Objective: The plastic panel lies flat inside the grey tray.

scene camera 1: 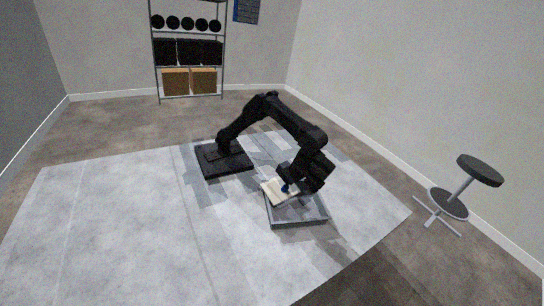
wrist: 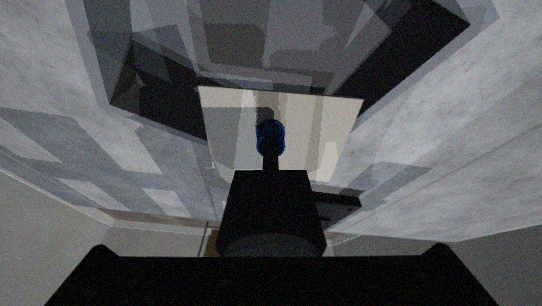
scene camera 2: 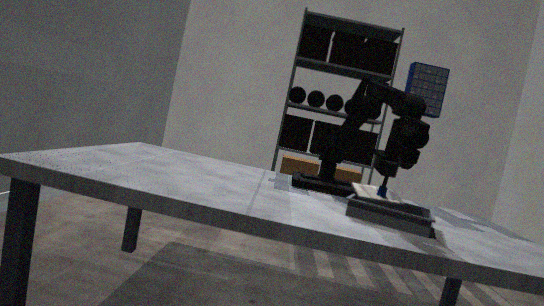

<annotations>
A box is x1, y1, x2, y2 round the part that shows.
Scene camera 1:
grey tray: [262, 179, 331, 229], on the table
</annotations>
